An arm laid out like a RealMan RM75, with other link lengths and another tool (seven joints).
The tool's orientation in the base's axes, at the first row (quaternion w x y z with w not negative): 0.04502 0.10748 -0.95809 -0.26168
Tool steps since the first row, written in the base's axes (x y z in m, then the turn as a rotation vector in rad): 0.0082 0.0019 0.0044 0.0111 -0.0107 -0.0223; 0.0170 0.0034 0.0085 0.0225 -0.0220 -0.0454; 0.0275 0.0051 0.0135 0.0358 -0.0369 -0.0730; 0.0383 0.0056 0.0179 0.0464 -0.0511 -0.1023; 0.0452 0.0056 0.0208 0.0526 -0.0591 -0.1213; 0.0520 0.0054 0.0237 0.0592 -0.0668 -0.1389; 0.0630 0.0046 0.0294 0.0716 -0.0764 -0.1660; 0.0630 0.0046 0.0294 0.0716 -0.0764 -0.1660; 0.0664 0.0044 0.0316 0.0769 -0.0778 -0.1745; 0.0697 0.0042 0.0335 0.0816 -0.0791 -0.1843; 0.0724 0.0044 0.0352 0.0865 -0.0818 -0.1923; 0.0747 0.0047 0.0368 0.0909 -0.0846 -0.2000; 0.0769 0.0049 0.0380 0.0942 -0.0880 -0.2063
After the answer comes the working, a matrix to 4 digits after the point.
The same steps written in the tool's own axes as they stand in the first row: -0.0083 0.0023 -0.0040 -0.0090 -0.0224 0.0123; -0.0171 0.0041 -0.0081 -0.0182 -0.0458 0.0250; -0.0275 0.0062 -0.0130 -0.0285 -0.0748 0.0395; -0.0380 0.0069 -0.0181 -0.0365 -0.1037 0.0561; -0.0446 0.0071 -0.0216 -0.0412 -0.1212 0.0676; -0.0511 0.0072 -0.0251 -0.0464 -0.1379 0.0780; -0.0615 0.0074 -0.0320 -0.0571 -0.1621 0.0948; -0.0615 0.0074 -0.0320 -0.0571 -0.1621 0.0948; -0.0647 0.0077 -0.0344 -0.0622 -0.1686 0.1007; -0.0678 0.0079 -0.0366 -0.0668 -0.1755 0.1078; -0.0704 0.0085 -0.0384 -0.0711 -0.1828 0.1126; -0.0726 0.0091 -0.0399 -0.0750 -0.1899 0.1172; -0.0748 0.0095 -0.0412 -0.0776 -0.1965 0.1205
The tool's axes in the first row as the columns of a matrix, in the base's axes (rounded; the answer above uses it unrounded):
-0.9728 -0.1824 -0.1425
-0.2295 0.8399 0.4918
0.0300 0.5111 -0.8590

